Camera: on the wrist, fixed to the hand. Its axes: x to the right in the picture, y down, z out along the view.
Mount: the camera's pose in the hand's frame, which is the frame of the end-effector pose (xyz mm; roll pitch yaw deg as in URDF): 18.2 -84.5 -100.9 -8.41 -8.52 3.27
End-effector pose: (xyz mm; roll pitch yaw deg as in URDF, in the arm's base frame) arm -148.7 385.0 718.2 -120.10 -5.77 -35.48
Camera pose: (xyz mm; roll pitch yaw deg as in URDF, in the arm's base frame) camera -170.2 345.1 843.1 -128.49 1.33 -29.75
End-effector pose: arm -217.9 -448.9 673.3 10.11 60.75 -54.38
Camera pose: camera -324.0 -413.3 601.6 4.22 51.75 -51.65
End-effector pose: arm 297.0 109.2 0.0 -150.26 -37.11 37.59
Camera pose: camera 232.4 88.9 114.3 -159.29 -28.09 39.18
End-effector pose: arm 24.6 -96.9 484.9 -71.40 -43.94 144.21
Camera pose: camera 112.6 -9.2 532.0 -88.17 -42.90 156.70
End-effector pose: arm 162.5 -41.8 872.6 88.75 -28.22 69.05
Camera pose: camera 90.4 46.9 804.8 85.51 -31.29 59.15
